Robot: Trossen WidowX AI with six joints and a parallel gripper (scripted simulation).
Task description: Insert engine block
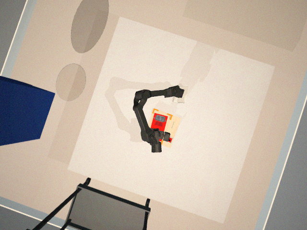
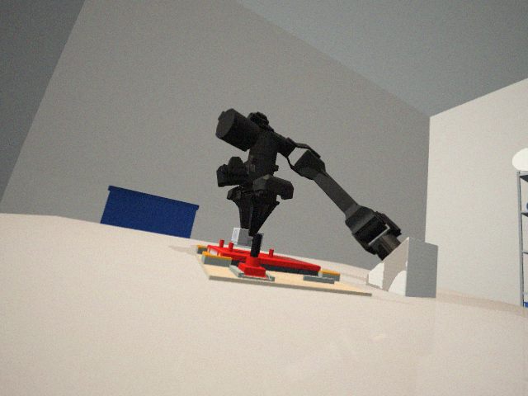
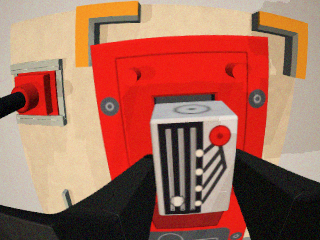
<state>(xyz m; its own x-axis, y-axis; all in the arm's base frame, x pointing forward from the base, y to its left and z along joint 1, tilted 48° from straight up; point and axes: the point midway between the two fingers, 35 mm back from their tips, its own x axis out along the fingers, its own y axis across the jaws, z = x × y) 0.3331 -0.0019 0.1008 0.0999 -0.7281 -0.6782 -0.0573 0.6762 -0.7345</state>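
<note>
Now: gripper tip 1 cm above the engine block.
</note>
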